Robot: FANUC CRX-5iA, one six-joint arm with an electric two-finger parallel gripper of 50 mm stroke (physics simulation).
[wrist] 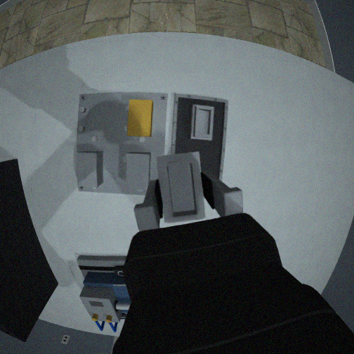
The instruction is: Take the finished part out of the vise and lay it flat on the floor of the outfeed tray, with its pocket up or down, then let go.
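The finished part is a grey block with a rectangular pocket that faces the camera. My gripper is shut on it, one finger on each side, and holds it up over the table. The part covers the near left corner of the outfeed tray, which has a dark floor and a grey rim. Another grey pocketed part lies on the far half of the tray floor. The vise is at the lower left, partly hidden behind the black gripper body.
Left of the tray is a grey plate with pegs, two grey blocks and a yellow block. A black shape stands at the left edge. A stone-patterned floor strip shows past the table.
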